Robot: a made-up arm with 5 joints.
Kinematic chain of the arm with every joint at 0, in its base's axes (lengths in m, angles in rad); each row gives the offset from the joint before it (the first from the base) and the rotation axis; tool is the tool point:
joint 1: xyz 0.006 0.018 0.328 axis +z
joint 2: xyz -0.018 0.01 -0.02 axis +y
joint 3: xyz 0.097 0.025 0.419 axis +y
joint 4: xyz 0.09 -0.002 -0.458 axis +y
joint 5: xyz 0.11 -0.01 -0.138 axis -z
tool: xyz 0.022 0 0.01
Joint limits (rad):
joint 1: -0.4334..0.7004
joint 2: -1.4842..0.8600
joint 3: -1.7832..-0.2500
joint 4: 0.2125..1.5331
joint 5: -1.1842..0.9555
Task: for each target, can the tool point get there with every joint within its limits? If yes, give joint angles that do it. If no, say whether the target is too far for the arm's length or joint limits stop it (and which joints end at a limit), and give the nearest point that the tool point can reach.
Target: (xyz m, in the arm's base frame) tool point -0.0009 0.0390 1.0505
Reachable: yes | joints -0.2681 -1.2329 -1.2408 1.1463 0.2077
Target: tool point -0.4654 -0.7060 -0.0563
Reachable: no: joint limits stop it (at a limit: joint 1, joint 2, joint 3, joint 4) | nearest point -0.0053 0.0258 0.0412 | short by 0.870 m
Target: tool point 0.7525 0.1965 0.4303
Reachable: yes | joints 0.1895 0.2399 -1.1519 0.4222 -0.5591
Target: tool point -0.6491 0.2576 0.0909
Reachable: no: joint limits stop it (at a limit: joint 1, joint 2, joint 3, joint 4, joint 5) | nearest point -0.0200 0.0528 0.0508 | short by 0.663 m
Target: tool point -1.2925 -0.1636 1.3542
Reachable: no: too far | nearest point -0.6819 -0.0782 1.0229 | short by 0.700 m
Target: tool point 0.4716 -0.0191 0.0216
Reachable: yes | joints -0.1479 0.4722 -0.5992 0.5872 -0.4155
